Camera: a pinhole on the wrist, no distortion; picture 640 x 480 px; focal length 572.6 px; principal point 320.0 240.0 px. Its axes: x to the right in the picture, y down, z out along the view. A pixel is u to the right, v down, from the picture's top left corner.
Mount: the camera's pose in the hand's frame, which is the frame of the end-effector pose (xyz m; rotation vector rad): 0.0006 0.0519 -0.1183 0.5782 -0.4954 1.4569
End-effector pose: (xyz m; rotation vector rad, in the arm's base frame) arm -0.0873 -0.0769 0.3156 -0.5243 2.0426 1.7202
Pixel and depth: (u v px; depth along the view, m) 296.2 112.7 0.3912
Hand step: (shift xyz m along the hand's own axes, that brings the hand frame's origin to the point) 0.0997 -0.2121 0.1669
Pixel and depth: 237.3 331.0 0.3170
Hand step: -0.0416 -0.1842 0.0999
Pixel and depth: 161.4 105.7 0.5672
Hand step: 0.1432 -0.4339 0.2100
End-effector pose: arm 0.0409 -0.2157 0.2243 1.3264 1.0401 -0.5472
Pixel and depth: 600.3 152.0 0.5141
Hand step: 0.1119 -0.0839 0.4322
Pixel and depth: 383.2 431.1 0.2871
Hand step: -0.0834 -0.1043 0.1290
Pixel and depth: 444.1 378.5 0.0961
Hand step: -0.0181 0.0073 -0.0296
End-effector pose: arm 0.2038 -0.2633 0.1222 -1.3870 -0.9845 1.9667
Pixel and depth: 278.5 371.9 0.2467
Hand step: -0.0488 -0.1177 0.0639
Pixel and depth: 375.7 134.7 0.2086
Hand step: 0.0472 -0.0664 0.0527
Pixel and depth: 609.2 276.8 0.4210
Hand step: 0.0006 -0.0520 0.3426
